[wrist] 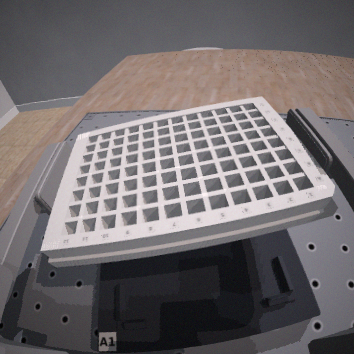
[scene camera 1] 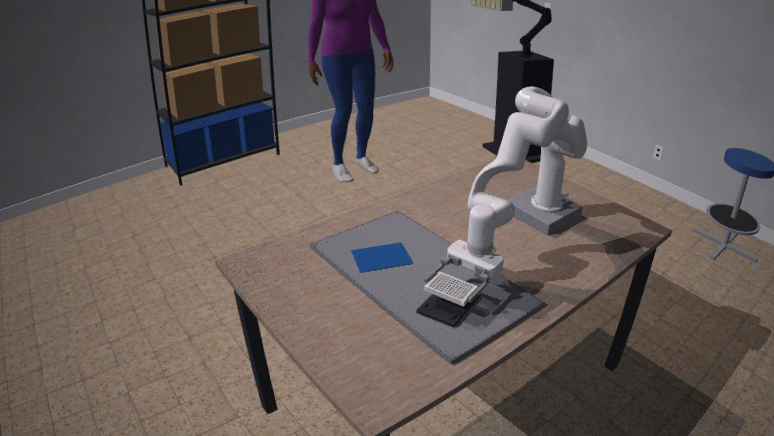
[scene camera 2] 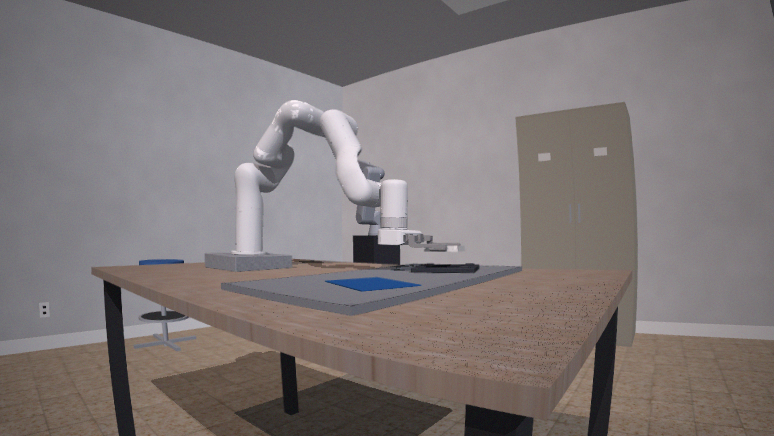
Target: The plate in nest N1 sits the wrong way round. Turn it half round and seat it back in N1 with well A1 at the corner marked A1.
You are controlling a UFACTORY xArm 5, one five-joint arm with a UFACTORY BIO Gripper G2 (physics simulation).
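The white plate [scene camera 1: 450, 287] [scene camera 2: 453, 248] [wrist: 170, 175] is level in the air above nest N1, a black holder [scene camera 1: 427, 312] [scene camera 2: 444, 268] [wrist: 305, 305], apart from it. The plate appears turned about a quarter against the nest. In the wrist view, numbers run along its near edge, 12 at the left; tiny letters line its right edge. The corner mark A1 [wrist: 107, 341] shows at the nest's near left. My gripper [scene camera 1: 451, 288] [scene camera 2: 450, 248] [wrist: 182, 167] is shut on the plate, a finger at each short end. Part of the nest is hidden beneath the plate.
The nest sits on a grey perforated board [scene camera 1: 400, 292] [scene camera 2: 292, 295] [wrist: 345, 227] on the wooden table [scene camera 1: 335, 346] [scene camera 2: 487, 324] [wrist: 240, 75]. A flat blue rectangle [scene camera 1: 381, 257] [scene camera 2: 373, 283] lies on the board. A person [scene camera 1: 348, 81] stands beyond the table.
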